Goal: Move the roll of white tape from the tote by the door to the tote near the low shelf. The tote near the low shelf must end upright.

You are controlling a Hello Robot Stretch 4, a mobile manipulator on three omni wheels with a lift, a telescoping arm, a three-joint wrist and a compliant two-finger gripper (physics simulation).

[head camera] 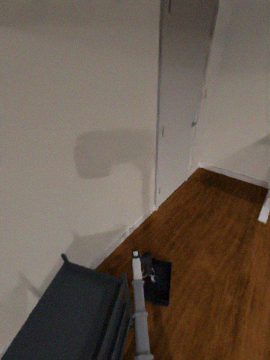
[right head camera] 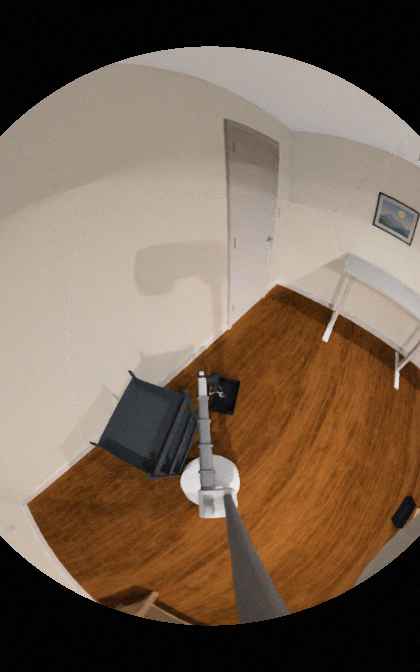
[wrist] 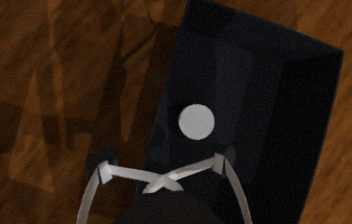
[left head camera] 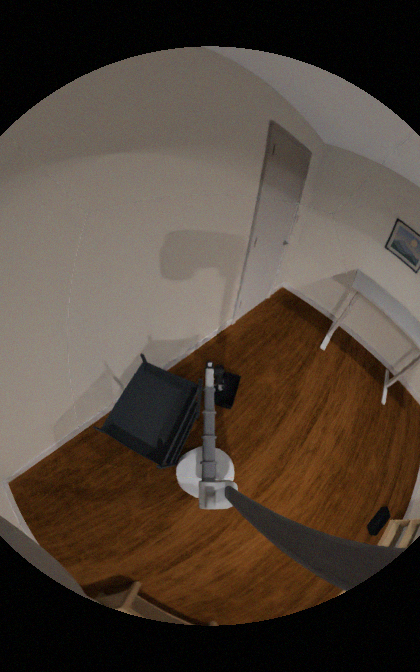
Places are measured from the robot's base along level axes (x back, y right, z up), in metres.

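Pixels of known places: gripper, fingertip midpoint: [head camera: 148, 279] [wrist: 161, 155].
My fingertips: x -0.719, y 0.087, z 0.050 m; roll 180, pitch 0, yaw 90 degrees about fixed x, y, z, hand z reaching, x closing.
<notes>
Behind a point stands the place of what it marks.
The roll of white tape [wrist: 196, 121] {x -0.752, y 0.138, z -0.001 m} shows as a pale disc on the floor of the dark tote [wrist: 260, 30] {x -0.862, y 0.216, z 0.049 m} [head camera: 161, 292] {x -0.644, y 0.188, z -0.025 m} [left head camera: 229, 396] [right head camera: 231, 400] by the door. My gripper [wrist: 161, 155] {x -0.719, y 0.087, z 0.050 m} is open and empty, above the tote's left side. In the wrist view its right fingertip is over the inside of the tote, just below and right of the tape. Its left fingertip is outside the tote's left wall, over the floor. The tape is apart from both fingers. A small black box [left head camera: 378, 521] [right head camera: 403, 511] on the floor at the right looks like the other tote; its pose is too small to tell.
A dark shelved cart [head camera: 65, 310] {x -0.380, y -0.336, z 0.634 m} [left head camera: 150, 410] [right head camera: 142, 425] stands close left of my arm. The door [head camera: 182, 100] {x -1.860, y 0.593, z 1.211 m} [left head camera: 272, 220] [right head camera: 251, 215] is behind the tote. A white table [left head camera: 382, 297] [right head camera: 380, 280] stands at the right. Light wooden furniture [left head camera: 395, 532] is beside the black box.
</notes>
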